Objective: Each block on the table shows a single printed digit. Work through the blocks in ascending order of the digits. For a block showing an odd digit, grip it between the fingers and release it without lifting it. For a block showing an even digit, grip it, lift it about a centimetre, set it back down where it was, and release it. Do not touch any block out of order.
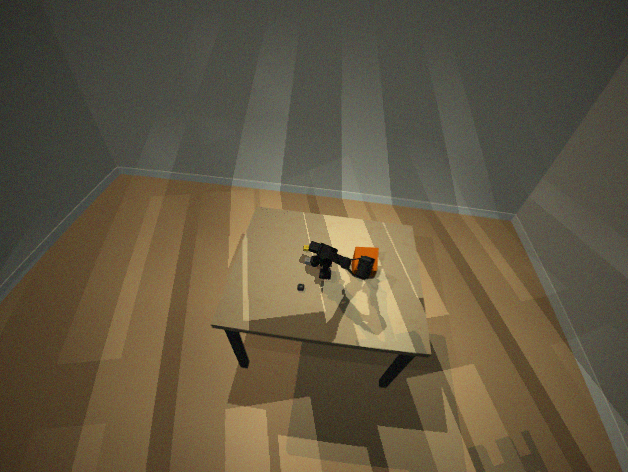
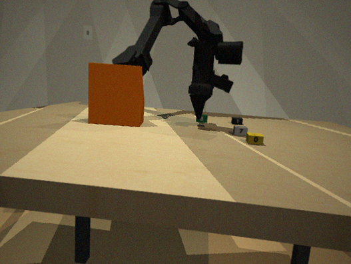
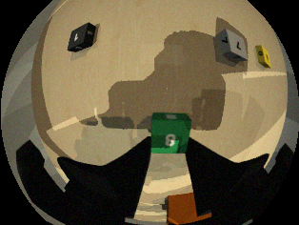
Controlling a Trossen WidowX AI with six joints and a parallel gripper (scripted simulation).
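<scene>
Right now the black block marked 1 is 12 cm to the left of my gripper tip, 11 cm ahead of it and 1 cm below it. From my gripper tip the other things lie so: yellow block marked 0: 17 cm to the right, 14 cm ahead, 1 cm below; then green block marked 8: 1 cm ahead; then white block marked 7: 12 cm ahead, 7 cm to the right, 1 cm below.
</scene>
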